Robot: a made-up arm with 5 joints.
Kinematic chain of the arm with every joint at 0, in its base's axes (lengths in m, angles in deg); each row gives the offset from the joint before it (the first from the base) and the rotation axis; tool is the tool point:
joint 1: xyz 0 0 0.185 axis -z
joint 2: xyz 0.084 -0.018 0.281 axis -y
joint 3: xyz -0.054 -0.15 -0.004 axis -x
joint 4: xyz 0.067 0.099 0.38 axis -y
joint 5: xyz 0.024 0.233 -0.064 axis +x
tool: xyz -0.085 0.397 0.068
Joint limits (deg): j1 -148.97..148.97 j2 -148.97..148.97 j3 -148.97..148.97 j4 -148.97..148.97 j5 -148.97..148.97
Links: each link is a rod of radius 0.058 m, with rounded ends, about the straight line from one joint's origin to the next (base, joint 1, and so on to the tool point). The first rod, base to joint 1, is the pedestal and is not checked.
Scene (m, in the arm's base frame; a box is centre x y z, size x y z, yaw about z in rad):
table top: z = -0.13
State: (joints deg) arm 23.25 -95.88 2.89 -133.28 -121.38
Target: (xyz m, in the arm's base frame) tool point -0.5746 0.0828 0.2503
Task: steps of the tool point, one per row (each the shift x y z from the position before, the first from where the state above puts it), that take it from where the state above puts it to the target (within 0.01 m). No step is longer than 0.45 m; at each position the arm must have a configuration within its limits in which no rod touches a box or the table.
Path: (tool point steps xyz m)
1: -0.0832 0.3462 0.1846
2: -0.2623 0.2803 0.0945
3: -0.3594 0.1413 -0.0284
4: -0.3468 -0.0225 -0.1495
5: -0.2338 -0.1587 -0.2373
6: -0.0611 -0.2283 -0.2697

